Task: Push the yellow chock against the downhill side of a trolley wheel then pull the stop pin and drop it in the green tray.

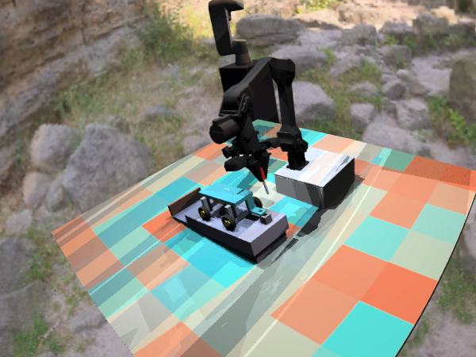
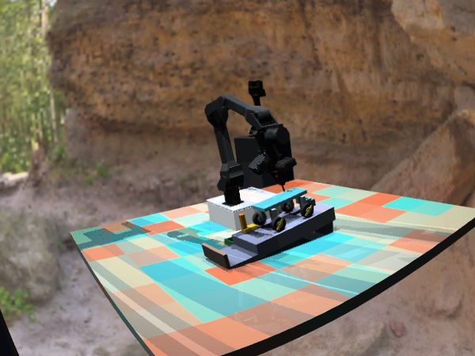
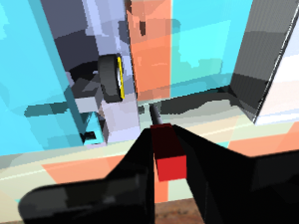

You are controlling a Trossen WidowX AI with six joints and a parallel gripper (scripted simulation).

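Right now my gripper tip is 180 mm above the green tray, 160 mm to the left of it and 40 mm past it. Also, from my gripper tip: trolley: 90 mm ahead, 80 mm to the right, 60 mm below; then ramp: 120 mm below, 90 mm ahead, 70 mm to the right; then red-headed stop pin: right at my gripper tip.
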